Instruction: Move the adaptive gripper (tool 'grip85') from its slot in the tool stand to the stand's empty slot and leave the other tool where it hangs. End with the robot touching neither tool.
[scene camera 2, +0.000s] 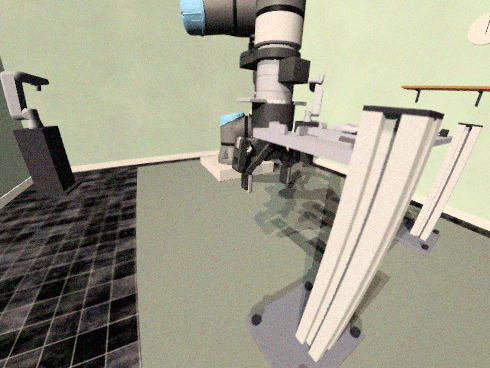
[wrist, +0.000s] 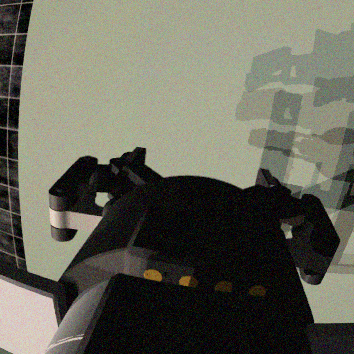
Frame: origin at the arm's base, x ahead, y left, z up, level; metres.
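Seen in the pictures: hand at its tool point: (scene camera 2: 274, 92).
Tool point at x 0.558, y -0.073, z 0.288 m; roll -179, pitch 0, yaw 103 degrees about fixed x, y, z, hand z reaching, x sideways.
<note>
Offsets run from my tool point to a thing's top centre. "spot": to the spot under its first point.
The adaptive gripper (scene camera 2: 266, 181) (wrist: 186, 250) is on the arm's tool changer, pointing down, with its fingers wide apart and nothing between them. Its pale side plates @[dy -0.045, dx +0.010, dz -0.012 m] (scene camera 2: 245, 100) stand a little above the rail at the left end of the tool stand (scene camera 2: 325, 148). The rail crosses in front of part of its dark body, and the fingers hang below rail height. Whether the body is inside a slot or behind the rail cannot be told. The slots are seen edge-on. The other tool cannot be made out.
The stand's near post @[spot: dy -0.024, dx +0.233, dz -0.104 m] (scene camera 2: 367, 225) rises at the right, its far post @[spot: dy +0.431, dx +0.126, dz -0.165 m] (scene camera 2: 446, 185) behind it. The robot's base stands on a pale block (scene camera 2: 220, 171) at the back. A dark pedestal (scene camera 2: 45, 155) is at the left. An orange shelf (scene camera 2: 450, 87) is on the wall.
</note>
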